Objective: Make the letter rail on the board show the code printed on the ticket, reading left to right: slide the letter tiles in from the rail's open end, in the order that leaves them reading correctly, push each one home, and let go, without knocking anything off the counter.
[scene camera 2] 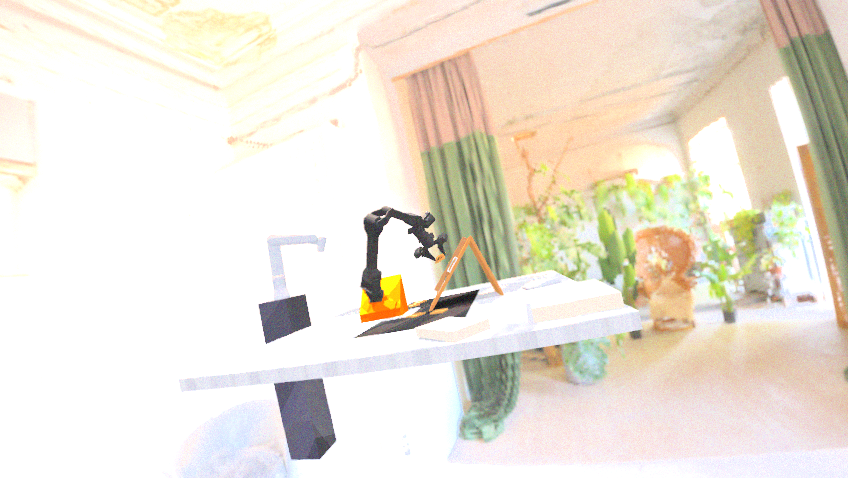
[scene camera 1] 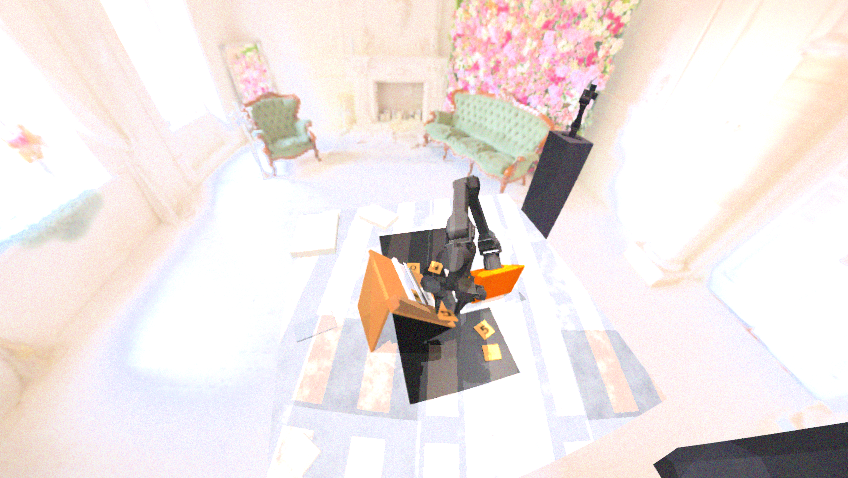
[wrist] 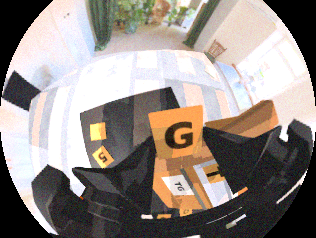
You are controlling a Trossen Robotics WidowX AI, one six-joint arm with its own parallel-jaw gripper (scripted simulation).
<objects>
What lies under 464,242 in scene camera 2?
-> An orange board.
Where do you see a black mat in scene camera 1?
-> At 437,361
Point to a black mat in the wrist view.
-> At 127,123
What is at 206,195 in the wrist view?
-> An orange board.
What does my gripper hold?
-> A tile marked g.
</objects>
